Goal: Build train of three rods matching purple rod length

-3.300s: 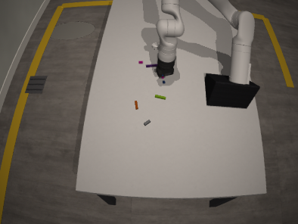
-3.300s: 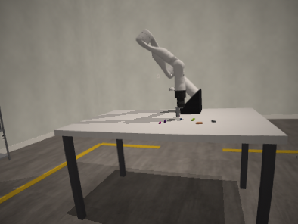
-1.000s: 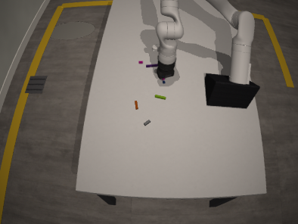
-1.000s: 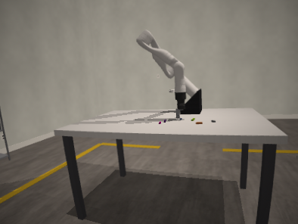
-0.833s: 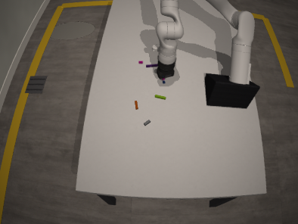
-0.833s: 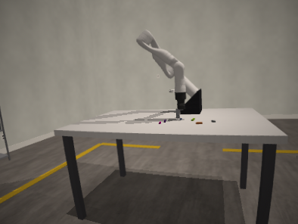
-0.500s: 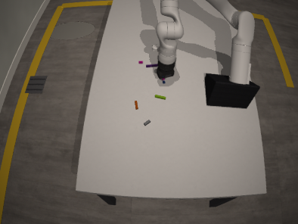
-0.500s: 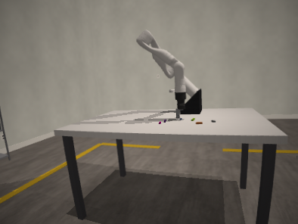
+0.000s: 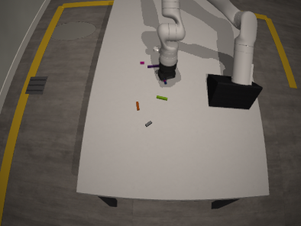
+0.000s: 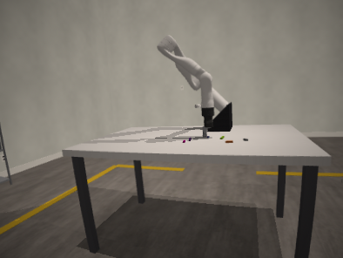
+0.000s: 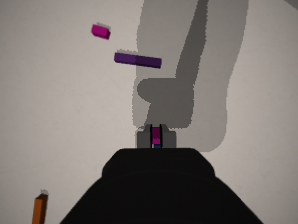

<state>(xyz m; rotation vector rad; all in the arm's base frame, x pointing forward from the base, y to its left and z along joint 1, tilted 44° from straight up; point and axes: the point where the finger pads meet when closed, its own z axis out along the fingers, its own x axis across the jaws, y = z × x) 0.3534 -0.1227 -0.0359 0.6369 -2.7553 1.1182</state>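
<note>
My hand is 10 mm past the small blue rod, 20 mm to the right of it and 20 mm above it. Round my hand: purple rod 60 mm ahead, 80 mm to the right, 20 mm below; then lime rod 110 mm to the left, 20 mm below; then orange rod 100 mm ahead, 160 mm to the left, 20 mm below.
</note>
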